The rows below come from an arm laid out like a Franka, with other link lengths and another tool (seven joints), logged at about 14 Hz.
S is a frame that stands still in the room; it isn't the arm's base.
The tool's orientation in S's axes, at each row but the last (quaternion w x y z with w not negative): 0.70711, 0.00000, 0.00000, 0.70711; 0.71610, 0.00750, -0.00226, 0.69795; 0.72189, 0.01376, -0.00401, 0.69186; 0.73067, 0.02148, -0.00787, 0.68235; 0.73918, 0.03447, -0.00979, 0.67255; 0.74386, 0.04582, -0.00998, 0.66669; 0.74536, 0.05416, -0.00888, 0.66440; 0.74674, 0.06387, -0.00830, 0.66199; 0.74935, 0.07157, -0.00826, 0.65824; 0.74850, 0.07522, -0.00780, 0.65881; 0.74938, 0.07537, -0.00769, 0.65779
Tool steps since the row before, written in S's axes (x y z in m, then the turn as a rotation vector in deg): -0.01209, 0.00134, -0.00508, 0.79, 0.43, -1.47; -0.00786, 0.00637, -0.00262, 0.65, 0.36, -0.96; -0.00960, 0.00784, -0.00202, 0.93, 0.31, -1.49; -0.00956, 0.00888, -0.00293, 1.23, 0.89, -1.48; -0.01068, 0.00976, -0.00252, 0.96, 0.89, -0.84; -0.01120, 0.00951, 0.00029, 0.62, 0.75, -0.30; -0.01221, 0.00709, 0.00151, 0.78, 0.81, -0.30; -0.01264, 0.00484, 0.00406, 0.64, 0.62, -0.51; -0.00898, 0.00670, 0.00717, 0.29, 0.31, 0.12; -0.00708, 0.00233, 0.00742, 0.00, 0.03, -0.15; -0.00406, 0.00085, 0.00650, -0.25, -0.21, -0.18
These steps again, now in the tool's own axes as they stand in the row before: 0.00134, 0.01209, -0.00508, 0.43, -0.79, -1.47; 0.00613, 0.00800, -0.00277, 0.36, -0.65, -0.96; 0.00737, 0.00989, -0.00235, 0.31, -0.94, -1.48; 0.00808, 0.01008, -0.00347, 0.91, -1.20, -1.49; 0.00853, 0.01144, -0.00348, 0.92, -0.90, -0.86; 0.00820, 0.01215, -0.00100, 0.79, -0.55, -0.33; 0.00572, 0.01300, 0.00013, 0.87, -0.70, -0.33; 0.00361, 0.01341, 0.00260, 0.64, -0.60, -0.53; 0.00617, 0.01039, 0.00557, 0.36, -0.24, 0.11; 0.00218, 0.00803, 0.00643, 0.01, -0.01, -0.15; 0.00101, 0.00478, 0.00596, -0.26, 0.20, -0.17
